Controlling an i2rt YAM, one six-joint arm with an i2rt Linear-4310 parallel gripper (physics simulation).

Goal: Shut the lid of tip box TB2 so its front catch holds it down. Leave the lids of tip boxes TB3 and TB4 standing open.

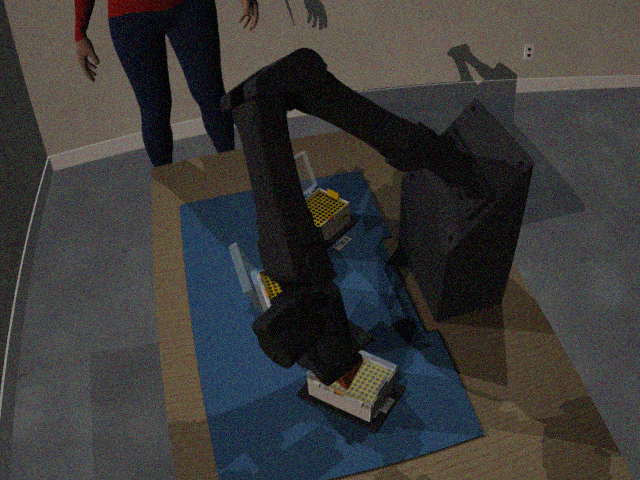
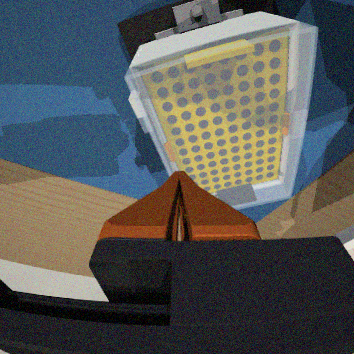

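Pixels of known places: gripper, between the fingertips: (image 1: 345,387) (image 2: 178,178); arm's base, origin of its link: (image 1: 460,171).
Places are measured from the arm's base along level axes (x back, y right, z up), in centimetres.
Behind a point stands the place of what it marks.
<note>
The near tip box (image 1: 338,400) {x -26.5, y -29.1, z -22.0 cm} (image 2: 215,37) {x -28.3, y -22.0, z -19.2 cm}, which I take to be TB2, has a yellow tip rack inside. Its clear lid (image 1: 374,379) {x -20.5, y -28.5, z -17.8 cm} (image 2: 305,75) {x -24.4, y -20.4, z -17.8 cm} lies over the rack; whether the front catch holds it cannot be made out. My gripper (image 1: 347,381) {x -25.3, y -29.3, z -17.7 cm} (image 2: 178,178) {x -25.3, y -29.3, z -17.7 cm} is shut and empty, its orange fingertips at the box top near one edge; contact is unclear. The middle tip box (image 1: 271,286) {x -35.5, y -3.4, z -19.8 cm} has its lid (image 1: 240,268) {x -40.2, y -6.7, z -11.1 cm} standing open. The far tip box (image 1: 338,222) {x -20.4, y 15.1, z -22.1 cm} also has its lid (image 1: 306,170) {x -25.8, y 26.0, z -15.6 cm} standing open. Their labels are unreadable.
The boxes stand on a blue mat (image 1: 222,361) {x -46.1, y -15.9, z -25.5 cm} on a wooden table (image 1: 175,310) {x -55.8, y -1.9, z -25.8 cm}. My arm hides part of the middle and far boxes. A small label card (image 1: 342,242) {x -20.1, y 12.2, z -25.3 cm} lies by the far box. The arm's dark base (image 1: 465,222) {x -1.9, y -9.8, z -3.4 cm} stands at the right. A person (image 1: 170,51) stands behind the table.
</note>
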